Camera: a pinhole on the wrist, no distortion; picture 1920 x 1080 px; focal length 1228.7 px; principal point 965.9 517.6 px. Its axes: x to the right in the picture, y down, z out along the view. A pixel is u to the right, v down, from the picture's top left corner.
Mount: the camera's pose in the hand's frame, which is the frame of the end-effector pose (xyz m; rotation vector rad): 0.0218 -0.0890 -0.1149 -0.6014 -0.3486 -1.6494
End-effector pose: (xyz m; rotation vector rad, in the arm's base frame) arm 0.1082 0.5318 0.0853 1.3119 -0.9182 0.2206
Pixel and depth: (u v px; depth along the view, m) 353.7 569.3 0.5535
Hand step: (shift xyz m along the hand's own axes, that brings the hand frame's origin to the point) 0.1700 0.4356 0.1780
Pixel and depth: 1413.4 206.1 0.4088
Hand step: -0.0152 0.0301 0.3146
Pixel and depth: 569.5 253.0 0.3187
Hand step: 0.0224 0.1812 0.0945
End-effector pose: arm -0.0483 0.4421 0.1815 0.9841 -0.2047 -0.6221
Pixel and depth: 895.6 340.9 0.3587
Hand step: 0.0399 0.1327 0.1720
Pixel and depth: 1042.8 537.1 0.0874
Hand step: 0.0390 -0.0460 -0.0406
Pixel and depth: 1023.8 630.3 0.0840
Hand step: 0.0447 -0.0477 -0.0449
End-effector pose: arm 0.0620 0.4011 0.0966 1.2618 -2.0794 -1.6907
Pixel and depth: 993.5 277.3 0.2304
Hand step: 0.0203 0.0404 0.0811
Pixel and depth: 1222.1 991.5 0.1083
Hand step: 0.0811 -0.0555 -0.0183
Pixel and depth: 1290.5 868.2 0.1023
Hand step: 0.0673 -0.0603 -0.0193
